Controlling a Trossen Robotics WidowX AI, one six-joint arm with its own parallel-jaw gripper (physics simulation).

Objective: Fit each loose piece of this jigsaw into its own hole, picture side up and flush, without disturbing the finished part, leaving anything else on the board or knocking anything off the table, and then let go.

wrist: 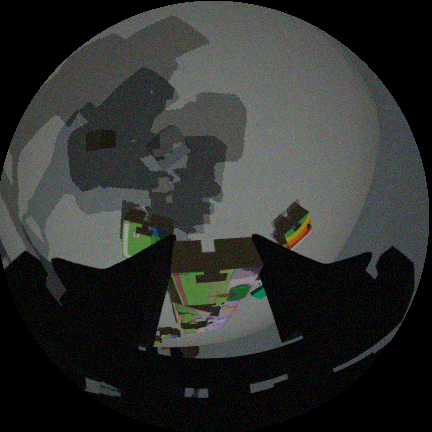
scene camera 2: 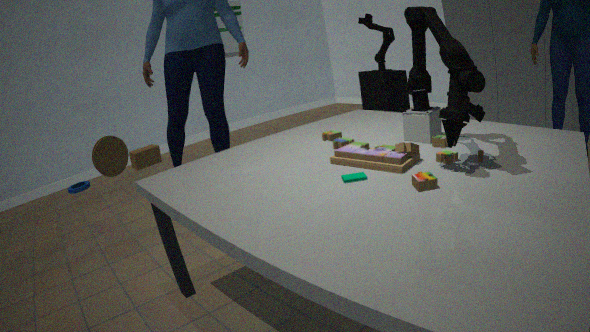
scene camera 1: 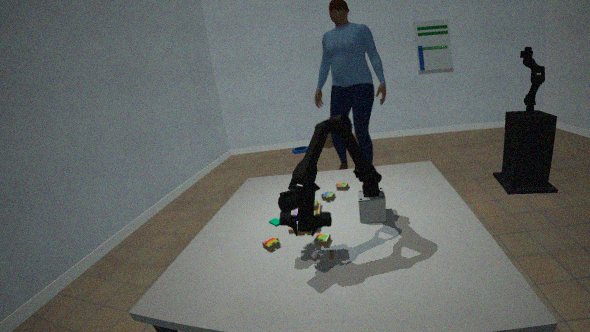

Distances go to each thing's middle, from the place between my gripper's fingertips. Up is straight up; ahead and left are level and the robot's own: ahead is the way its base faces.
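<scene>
Jigsaw board (scene camera 2: 412, 159): my hand 23 cm to the left of it, 8 cm short of it, 5 cm above it.
</scene>
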